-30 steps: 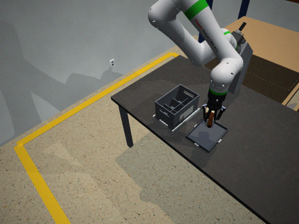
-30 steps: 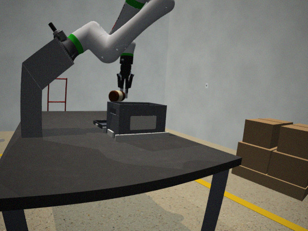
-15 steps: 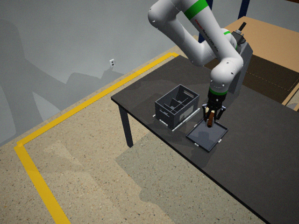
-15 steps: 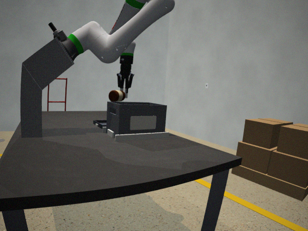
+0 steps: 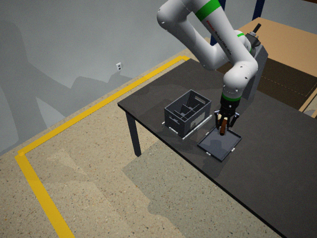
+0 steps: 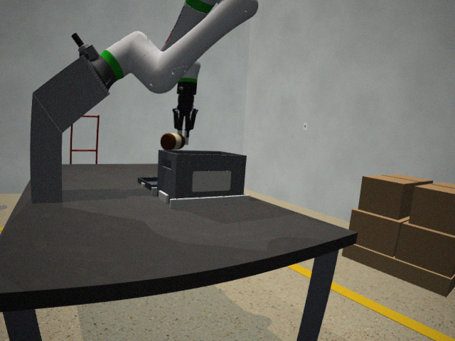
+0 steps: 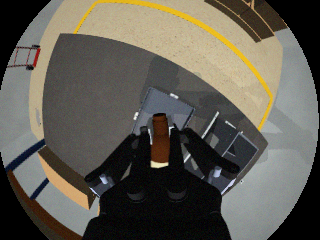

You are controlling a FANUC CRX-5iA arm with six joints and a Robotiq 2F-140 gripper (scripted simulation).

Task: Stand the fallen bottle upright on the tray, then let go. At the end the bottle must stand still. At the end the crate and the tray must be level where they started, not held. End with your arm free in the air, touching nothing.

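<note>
Right now the brown bottle is 40 mm behind my hand, 40 mm to the right of it and 20 mm below it. Round my hand: dark crate (10 mm ahead, 320 mm to the right, 140 mm below); dark tray (60 mm behind, 40 mm to the right, 210 mm below).
</note>
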